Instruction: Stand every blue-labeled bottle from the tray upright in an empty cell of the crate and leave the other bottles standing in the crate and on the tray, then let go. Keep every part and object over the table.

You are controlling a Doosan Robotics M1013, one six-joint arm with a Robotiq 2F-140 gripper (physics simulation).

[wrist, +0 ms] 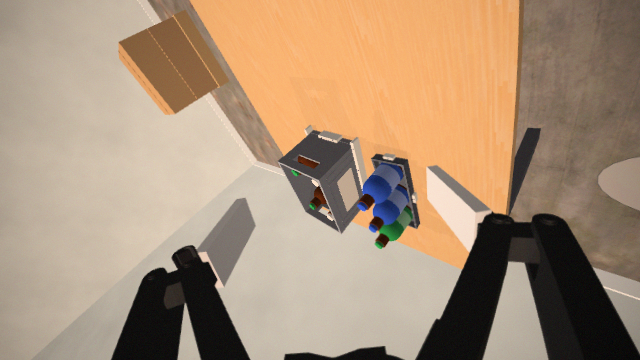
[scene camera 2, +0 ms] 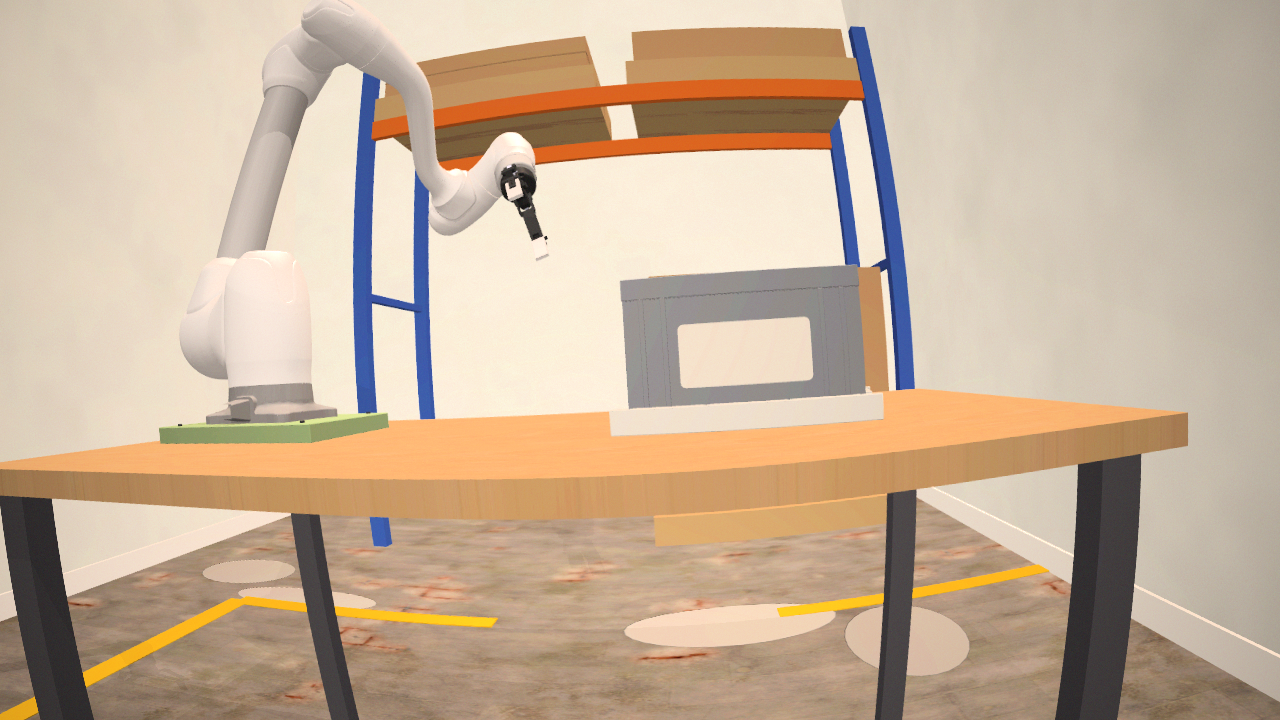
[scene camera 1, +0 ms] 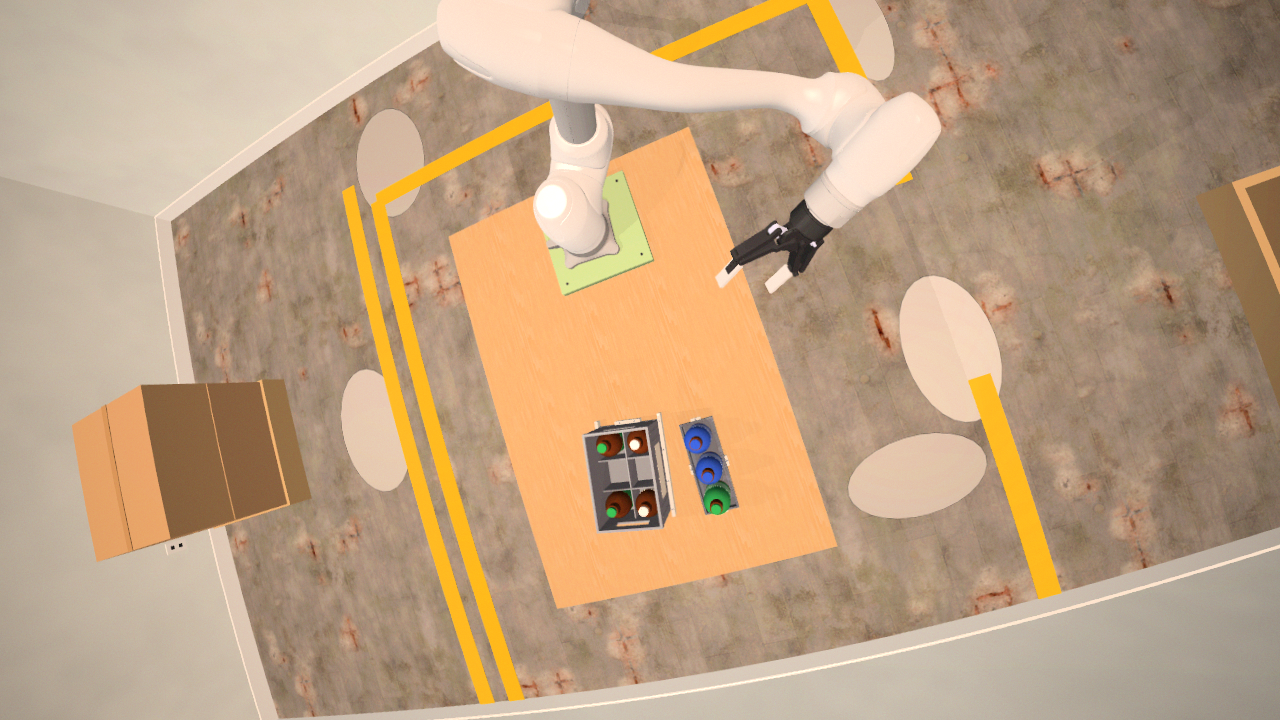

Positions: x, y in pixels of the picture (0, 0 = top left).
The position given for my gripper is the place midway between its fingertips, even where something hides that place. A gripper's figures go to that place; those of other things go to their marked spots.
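A blue-labeled bottle (wrist: 385, 213) is 0.68 m from the lens; a blue-labeled bottle (wrist: 381, 183) is 0.62 m from the lens. My gripper (wrist: 335, 198) is 0.18 m from the lens.
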